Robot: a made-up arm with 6 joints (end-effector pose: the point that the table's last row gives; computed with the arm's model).
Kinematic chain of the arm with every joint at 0, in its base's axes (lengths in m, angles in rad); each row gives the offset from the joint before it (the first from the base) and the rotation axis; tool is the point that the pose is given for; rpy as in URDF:
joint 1: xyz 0 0 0.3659 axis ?
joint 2: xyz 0 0 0 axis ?
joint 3: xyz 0.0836 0 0.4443 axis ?
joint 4: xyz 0.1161 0 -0.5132 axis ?
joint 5: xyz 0 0 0 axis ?
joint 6: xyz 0.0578 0 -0.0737 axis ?
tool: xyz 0 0 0 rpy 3.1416 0 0
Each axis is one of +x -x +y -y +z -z.
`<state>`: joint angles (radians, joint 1 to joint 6).
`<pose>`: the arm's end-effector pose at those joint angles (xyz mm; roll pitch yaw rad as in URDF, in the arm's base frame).
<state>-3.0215 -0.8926 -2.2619 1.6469 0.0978 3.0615</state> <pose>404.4 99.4 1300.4 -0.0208 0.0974 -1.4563</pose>
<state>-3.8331 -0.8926 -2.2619 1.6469 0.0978 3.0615</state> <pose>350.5 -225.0 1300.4 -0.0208 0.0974 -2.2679</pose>
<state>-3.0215 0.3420 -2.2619 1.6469 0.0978 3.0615</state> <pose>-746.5 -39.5 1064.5 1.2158 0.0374 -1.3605</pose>
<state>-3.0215 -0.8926 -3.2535 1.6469 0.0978 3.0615</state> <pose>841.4 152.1 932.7 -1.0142 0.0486 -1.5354</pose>
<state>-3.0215 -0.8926 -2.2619 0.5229 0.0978 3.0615</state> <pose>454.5 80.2 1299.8 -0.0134 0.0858 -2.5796</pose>
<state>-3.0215 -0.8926 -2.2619 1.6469 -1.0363 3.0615</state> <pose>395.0 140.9 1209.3 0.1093 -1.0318 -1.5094</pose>
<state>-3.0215 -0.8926 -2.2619 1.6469 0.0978 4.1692</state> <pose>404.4 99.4 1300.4 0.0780 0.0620 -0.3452</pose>
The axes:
joint 1: +z
joint 2: +y
joint 3: +y
joint 4: -z
joint 5: +y
joint 6: -z

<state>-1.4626 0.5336 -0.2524 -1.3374 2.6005 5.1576</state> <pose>-56.9 -264.6 218.4 -0.5398 -0.0543 1.8302</pose>
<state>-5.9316 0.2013 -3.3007 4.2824 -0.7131 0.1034</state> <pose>79.6 118.2 1318.5 0.1428 0.7200 1.6639</pose>
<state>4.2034 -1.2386 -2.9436 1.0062 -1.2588 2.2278</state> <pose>368.9 813.4 692.2 2.9737 -1.2785 2.2317</pose>
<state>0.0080 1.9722 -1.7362 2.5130 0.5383 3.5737</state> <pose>338.2 -4.3 -498.9 -2.8639 -0.2502 0.1319</pose>
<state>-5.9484 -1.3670 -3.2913 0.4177 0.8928 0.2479</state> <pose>-972.8 -329.3 473.7 0.6121 0.4277 -2.2628</pose>
